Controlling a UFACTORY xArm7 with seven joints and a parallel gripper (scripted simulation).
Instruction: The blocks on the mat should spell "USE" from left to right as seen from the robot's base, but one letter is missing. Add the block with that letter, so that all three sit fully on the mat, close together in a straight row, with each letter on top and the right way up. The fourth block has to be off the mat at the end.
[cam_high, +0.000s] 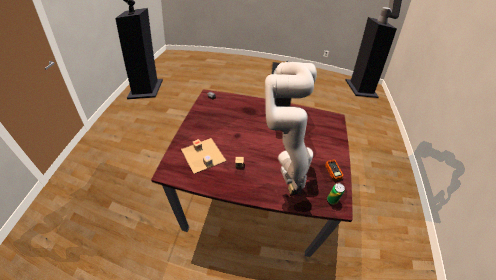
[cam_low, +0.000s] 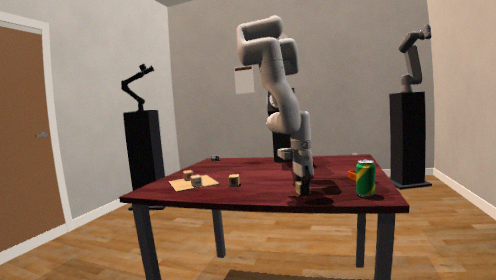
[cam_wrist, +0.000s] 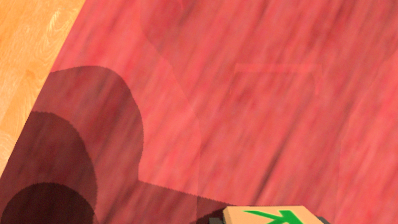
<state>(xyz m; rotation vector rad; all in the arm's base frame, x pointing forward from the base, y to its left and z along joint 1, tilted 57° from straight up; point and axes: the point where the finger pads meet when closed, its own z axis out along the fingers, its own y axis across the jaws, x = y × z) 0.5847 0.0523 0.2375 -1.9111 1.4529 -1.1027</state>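
Right now my hand is 480 mm to the left of the tan mat, 250 mm past it and 20 mm above it. Round my hand: letter block 270 mm to the right, 190 mm behind; green soda can 210 mm to the left, 80 mm ahead, 40 mm above; small grey object 830 mm behind, 470 mm to the right.
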